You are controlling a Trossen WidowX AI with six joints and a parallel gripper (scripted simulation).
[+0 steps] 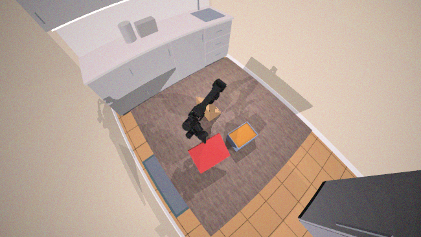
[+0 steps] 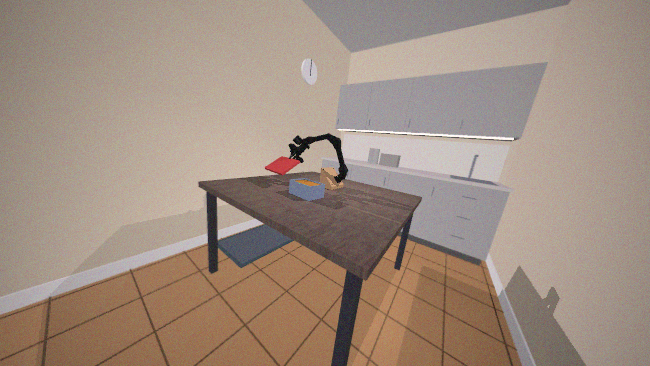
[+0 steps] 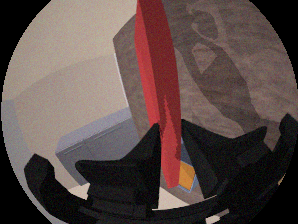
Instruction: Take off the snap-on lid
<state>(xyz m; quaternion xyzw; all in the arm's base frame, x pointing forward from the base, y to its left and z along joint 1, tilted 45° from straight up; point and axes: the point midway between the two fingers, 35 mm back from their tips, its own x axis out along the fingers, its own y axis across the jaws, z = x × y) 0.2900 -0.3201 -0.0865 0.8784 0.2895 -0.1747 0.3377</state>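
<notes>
The red lid lies 7 cm ahead of my gripper tip, 1 cm to the right of it and 4 cm below it. From my gripper tip the other things lie so: blue storage box: 11 cm ahead, 30 cm to the left, 16 cm below.
</notes>
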